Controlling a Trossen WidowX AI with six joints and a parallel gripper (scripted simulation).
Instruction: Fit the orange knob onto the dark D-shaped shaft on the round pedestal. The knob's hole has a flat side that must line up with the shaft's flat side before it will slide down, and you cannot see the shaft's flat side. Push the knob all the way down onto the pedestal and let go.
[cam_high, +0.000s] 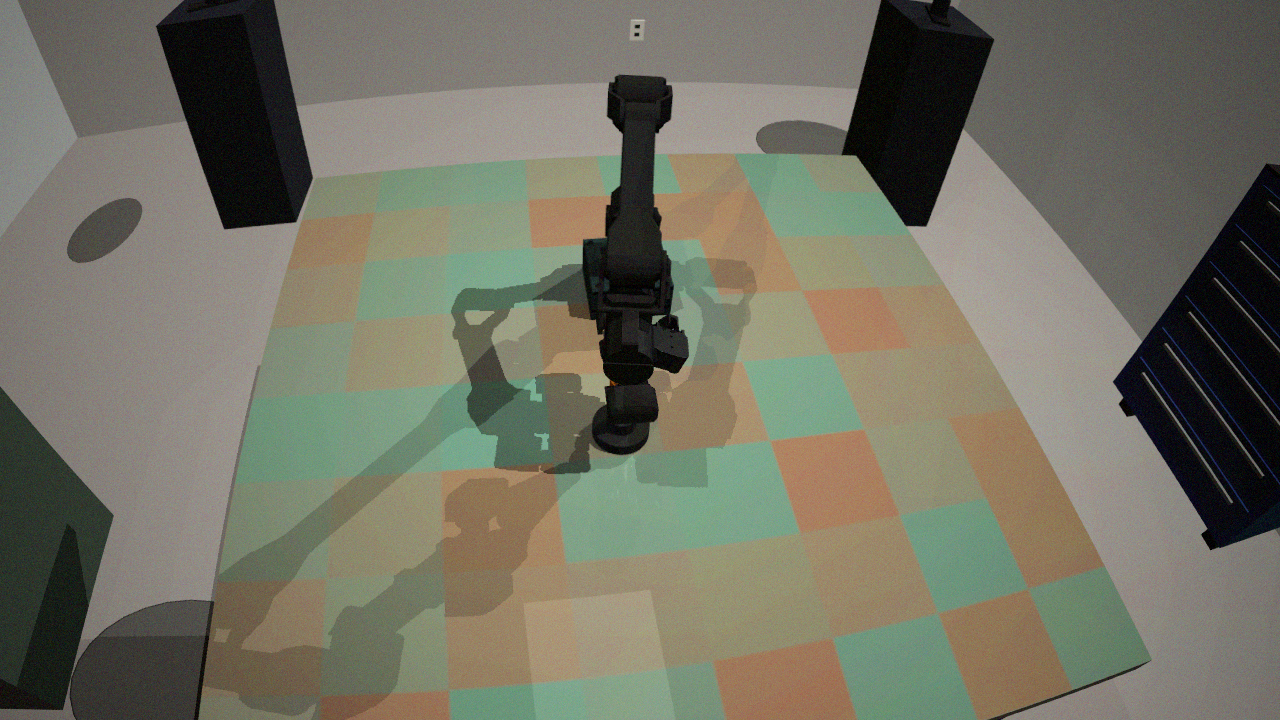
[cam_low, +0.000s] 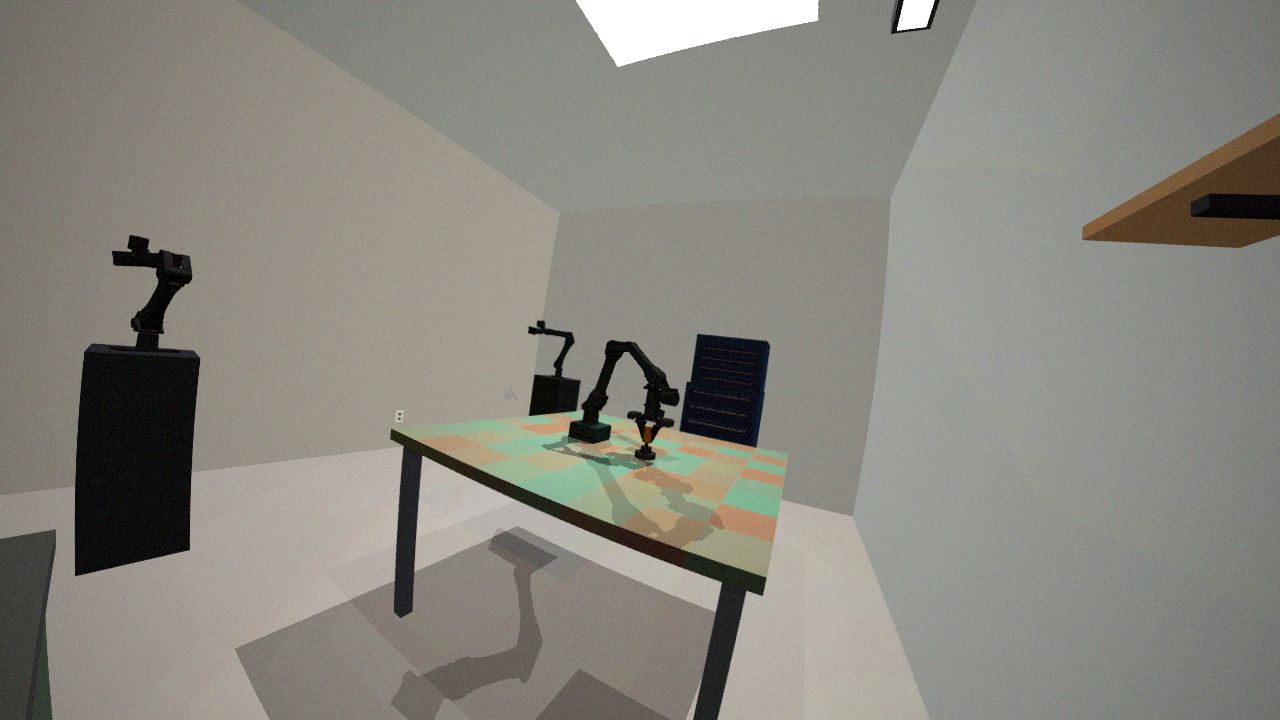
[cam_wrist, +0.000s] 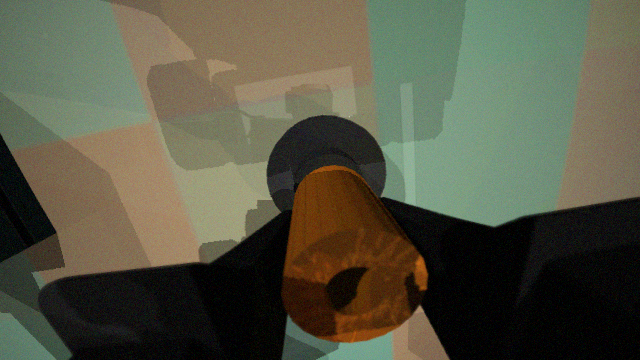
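Right now my gripper tip is 2 cm below the orange knob. Round my gripper tip: pedestal: 4 cm below.
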